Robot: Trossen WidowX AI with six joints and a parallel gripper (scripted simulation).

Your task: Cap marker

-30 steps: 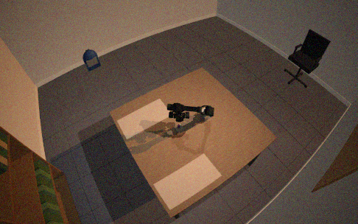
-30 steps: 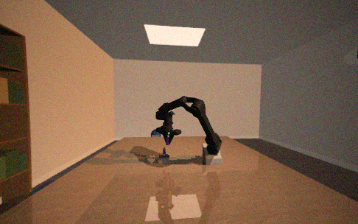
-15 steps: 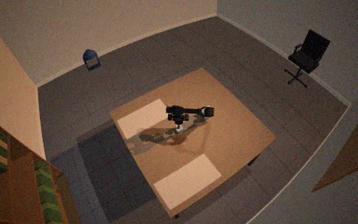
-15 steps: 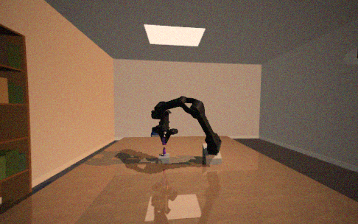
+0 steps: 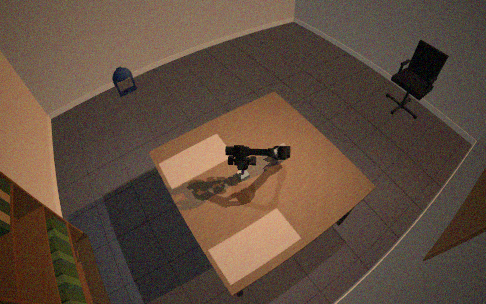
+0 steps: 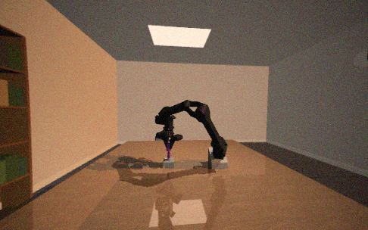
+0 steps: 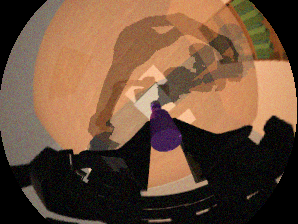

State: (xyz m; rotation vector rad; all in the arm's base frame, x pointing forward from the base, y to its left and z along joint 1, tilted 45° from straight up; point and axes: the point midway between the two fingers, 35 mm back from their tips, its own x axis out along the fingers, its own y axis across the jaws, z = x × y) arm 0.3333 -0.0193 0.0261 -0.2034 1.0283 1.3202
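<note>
Right now the purple marker is 4 cm below my gripper tip. The rest, counted from my gripper tip: purple cap 1 cm above; then holder block 9 cm below.
</note>
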